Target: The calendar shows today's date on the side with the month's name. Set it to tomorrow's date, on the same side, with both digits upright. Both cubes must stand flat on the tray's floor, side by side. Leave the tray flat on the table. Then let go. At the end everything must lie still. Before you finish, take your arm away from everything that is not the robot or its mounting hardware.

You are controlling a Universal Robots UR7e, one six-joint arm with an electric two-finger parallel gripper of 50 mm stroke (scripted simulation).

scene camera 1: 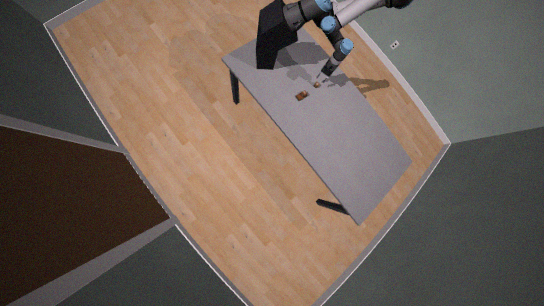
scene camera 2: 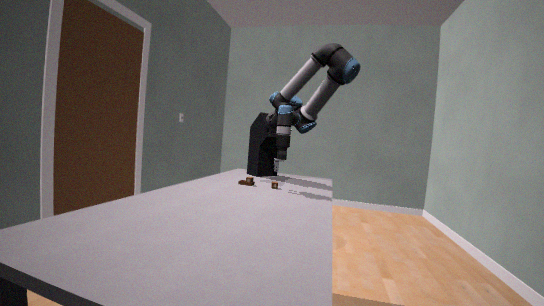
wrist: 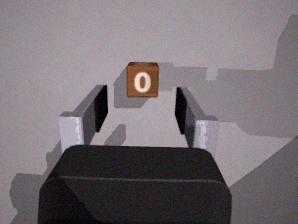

In view: the gripper [wrist: 141, 100] and a brown wooden cube [wrist: 142, 77].
